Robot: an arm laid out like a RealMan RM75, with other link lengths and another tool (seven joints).
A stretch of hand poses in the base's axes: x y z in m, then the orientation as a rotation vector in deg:
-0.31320, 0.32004, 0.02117, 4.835, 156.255, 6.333
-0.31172, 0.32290, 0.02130, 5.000, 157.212, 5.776
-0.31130, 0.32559, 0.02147, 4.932, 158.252, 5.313
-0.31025, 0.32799, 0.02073, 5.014, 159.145, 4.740
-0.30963, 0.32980, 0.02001, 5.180, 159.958, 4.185
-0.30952, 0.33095, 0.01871, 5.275, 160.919, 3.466
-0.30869, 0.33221, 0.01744, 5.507, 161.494, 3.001
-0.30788, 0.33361, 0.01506, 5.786, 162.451, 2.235
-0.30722, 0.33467, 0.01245, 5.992, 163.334, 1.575
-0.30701, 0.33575, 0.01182, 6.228, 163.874, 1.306
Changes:
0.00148, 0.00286, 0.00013, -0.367, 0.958, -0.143
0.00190, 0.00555, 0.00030, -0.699, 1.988, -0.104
0.00295, 0.00795, -0.00044, -1.082, 2.880, -0.194
0.00357, 0.00976, -0.00116, -1.438, 3.699, -0.342
0.00368, 0.01091, -0.00246, -1.913, 4.664, -0.455
0.00451, 0.01217, -0.00373, -2.194, 5.253, -0.646
0.00532, 0.01357, -0.00611, -2.667, 6.230, -0.888
0.00598, 0.01463, -0.00872, -3.075, 7.131, -1.068
0.00619, 0.01571, -0.00935, -3.216, 7.687, -1.232

